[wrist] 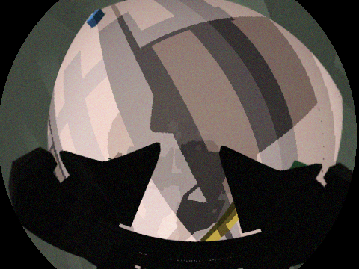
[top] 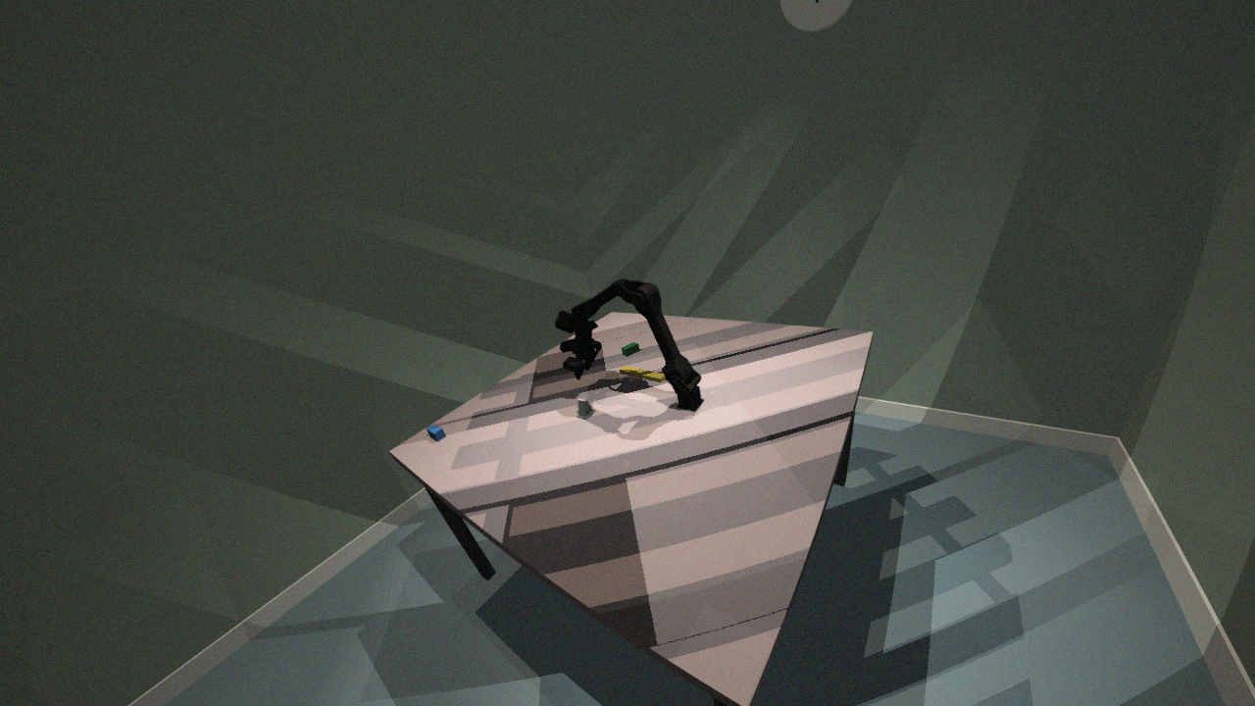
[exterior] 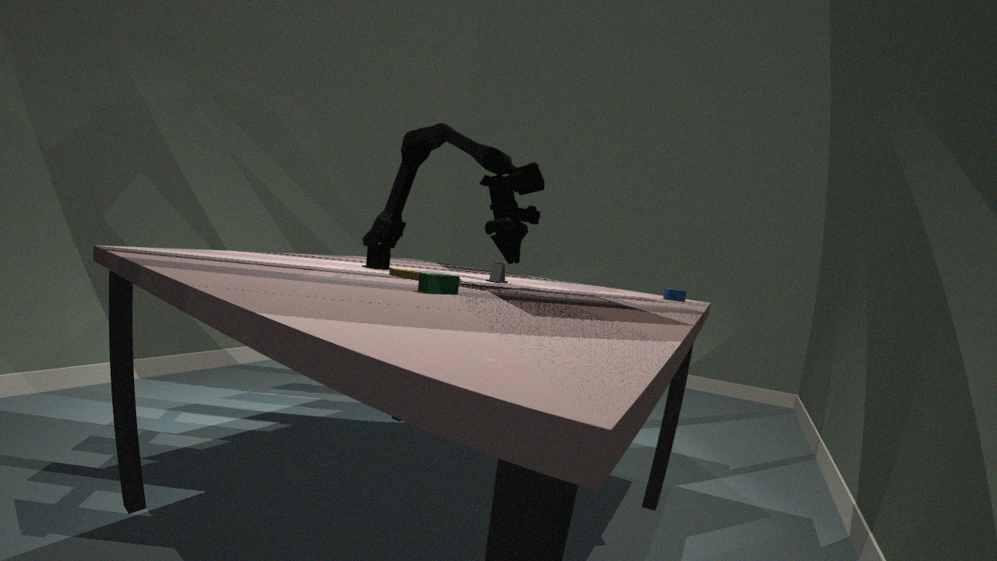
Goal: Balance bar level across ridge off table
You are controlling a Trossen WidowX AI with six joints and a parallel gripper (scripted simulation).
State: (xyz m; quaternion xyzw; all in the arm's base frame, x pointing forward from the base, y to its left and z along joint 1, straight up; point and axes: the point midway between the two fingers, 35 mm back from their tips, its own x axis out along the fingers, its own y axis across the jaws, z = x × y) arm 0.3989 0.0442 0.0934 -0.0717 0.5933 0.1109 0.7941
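The bar is 15 cm behind my gripper tip, 15 cm to the right of it and 5 cm below it. Round my gripper tip: blue block (33 cm ahead, 45 cm to the left, 4 cm below); then green block (1 cm ahead, 30 cm to the right, 4 cm below).
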